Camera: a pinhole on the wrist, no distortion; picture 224 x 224 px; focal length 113.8 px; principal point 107.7 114.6 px. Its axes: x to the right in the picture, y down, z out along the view. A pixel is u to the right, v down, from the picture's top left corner.
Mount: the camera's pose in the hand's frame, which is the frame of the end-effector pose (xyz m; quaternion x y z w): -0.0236 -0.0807 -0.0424 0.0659 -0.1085 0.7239 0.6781
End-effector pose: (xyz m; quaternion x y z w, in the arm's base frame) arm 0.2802 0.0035 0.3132 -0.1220 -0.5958 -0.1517 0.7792
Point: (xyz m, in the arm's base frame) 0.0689 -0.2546 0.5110
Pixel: 8.5 23.2
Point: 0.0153 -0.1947 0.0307
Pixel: outside the picture
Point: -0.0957 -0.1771 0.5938
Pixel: 67.5 51.5
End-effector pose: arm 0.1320 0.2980 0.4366 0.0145 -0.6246 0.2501 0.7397
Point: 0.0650 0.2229 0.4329
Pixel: 180.1 116.1
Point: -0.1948 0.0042 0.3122
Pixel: 136.1 169.1
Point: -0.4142 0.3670 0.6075
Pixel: 211.7 62.4
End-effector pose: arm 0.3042 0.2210 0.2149 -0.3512 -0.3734 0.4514 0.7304
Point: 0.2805 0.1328 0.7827
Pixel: 13.5 97.4
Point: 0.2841 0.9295 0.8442
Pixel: outside the picture
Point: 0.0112 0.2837 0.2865
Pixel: 199.9 99.8
